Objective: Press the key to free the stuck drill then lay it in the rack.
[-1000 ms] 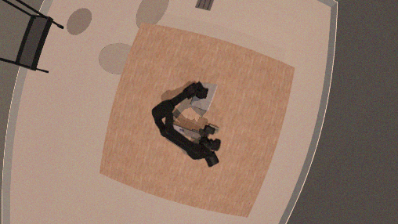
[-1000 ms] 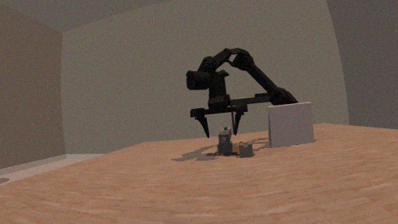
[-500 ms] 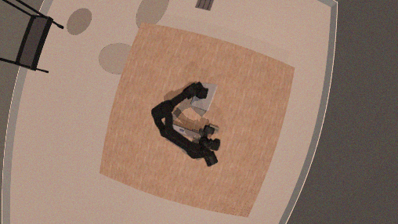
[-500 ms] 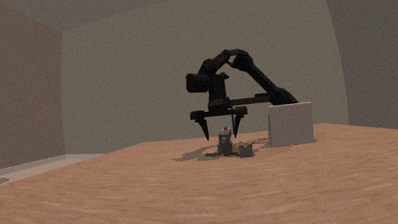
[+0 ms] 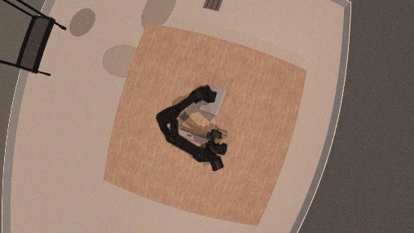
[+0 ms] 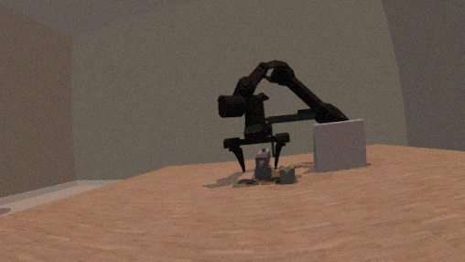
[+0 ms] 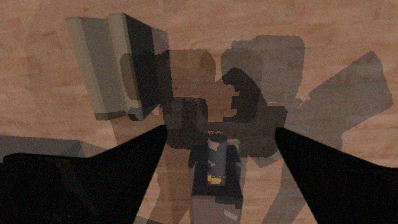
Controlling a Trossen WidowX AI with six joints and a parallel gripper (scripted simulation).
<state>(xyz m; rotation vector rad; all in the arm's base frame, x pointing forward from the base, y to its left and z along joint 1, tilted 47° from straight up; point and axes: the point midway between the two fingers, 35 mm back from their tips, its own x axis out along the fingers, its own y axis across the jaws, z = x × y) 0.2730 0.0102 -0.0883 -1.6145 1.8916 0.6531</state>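
Right now my gripper tip is 1 cm past the drill, 6 cm to the left of it and 2 cm below it. Also, from my gripper tip: grey rack: 7 cm behind, 5 cm to the left, 1 cm below.
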